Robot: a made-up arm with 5 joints.
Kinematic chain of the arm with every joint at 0, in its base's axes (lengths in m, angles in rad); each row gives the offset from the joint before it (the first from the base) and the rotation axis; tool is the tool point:
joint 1: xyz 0 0 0.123 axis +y
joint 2: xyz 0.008 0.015 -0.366 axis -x
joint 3: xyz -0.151 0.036 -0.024 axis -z
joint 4: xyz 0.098 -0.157 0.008 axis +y
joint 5: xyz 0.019 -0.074 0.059 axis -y
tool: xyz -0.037 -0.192 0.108
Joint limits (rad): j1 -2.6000..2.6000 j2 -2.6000..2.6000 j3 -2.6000..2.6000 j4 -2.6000..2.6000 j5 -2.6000..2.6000
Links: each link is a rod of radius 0.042 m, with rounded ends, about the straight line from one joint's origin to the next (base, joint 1, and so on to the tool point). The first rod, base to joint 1, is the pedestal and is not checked.
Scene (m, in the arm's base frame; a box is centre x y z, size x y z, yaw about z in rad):
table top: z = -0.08
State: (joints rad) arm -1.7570 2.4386 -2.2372 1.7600 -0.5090
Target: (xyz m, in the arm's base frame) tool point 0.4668 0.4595 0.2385
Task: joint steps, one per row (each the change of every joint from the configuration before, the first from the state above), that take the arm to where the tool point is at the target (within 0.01 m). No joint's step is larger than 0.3 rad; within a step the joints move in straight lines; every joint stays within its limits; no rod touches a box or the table.
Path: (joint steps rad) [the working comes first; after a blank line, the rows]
Joints at the target: -1.5824 0.4084 -2.0841 1.0261 -0.0416
Straight joint move there: clear.

1: 0.0249 -0.2900 0.0219 -0.1048 0.0668
2: 0.0250 -0.2901 0.0219 -0.1049 0.0667
3: 0.0249 -0.2900 0.0218 -0.1048 0.0668
4: 0.0250 -0.2900 0.0219 -0.1048 0.0668
5: 0.0249 -0.2901 0.0219 -0.1049 0.0668
6: 0.0249 -0.2900 0.0219 -0.1048 0.0667
7: 0.0250 -0.2900 0.0218 -0.1049 0.0668

